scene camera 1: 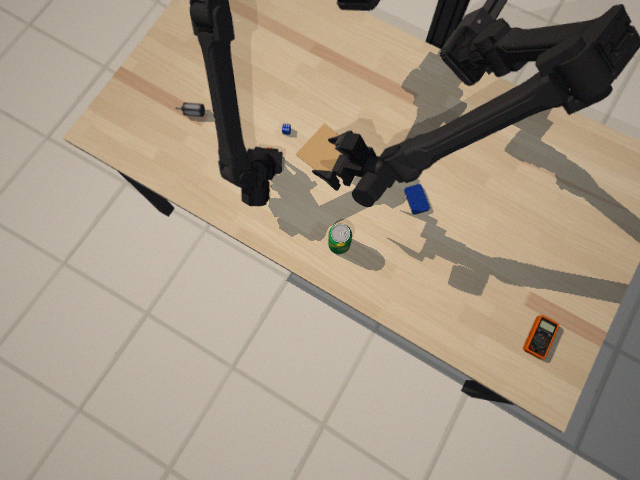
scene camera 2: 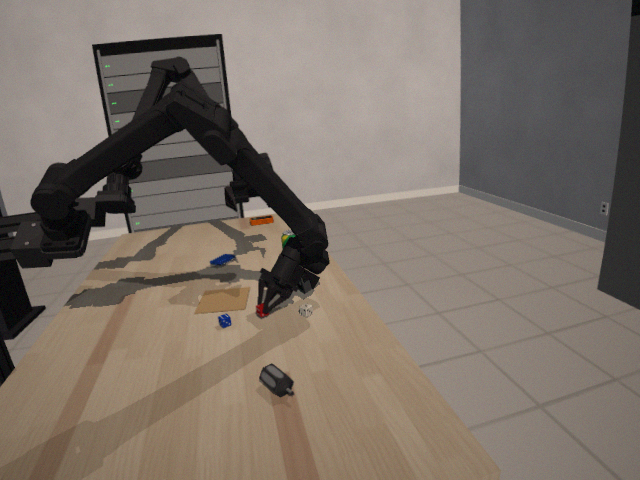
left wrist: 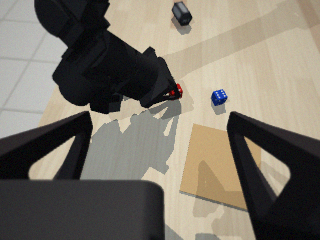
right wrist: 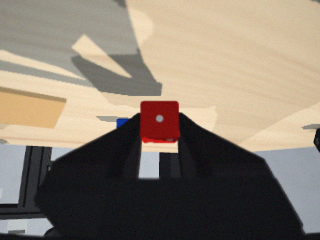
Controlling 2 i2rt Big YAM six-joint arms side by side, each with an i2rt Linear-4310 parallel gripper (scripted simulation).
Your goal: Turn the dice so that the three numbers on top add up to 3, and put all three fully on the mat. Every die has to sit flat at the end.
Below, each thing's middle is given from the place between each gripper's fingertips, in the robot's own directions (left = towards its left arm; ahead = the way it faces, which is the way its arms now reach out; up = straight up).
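Scene:
With the tan mat [scene camera 1: 318, 153] as the reference, my right hand [scene camera 2: 261, 311] is 130 mm to the right of the mat, 120 mm past it and 20 mm above it.
The tan mat is 70 mm to the right of my left hand [scene camera 1: 320, 156], 110 mm behind it and 250 mm below it.

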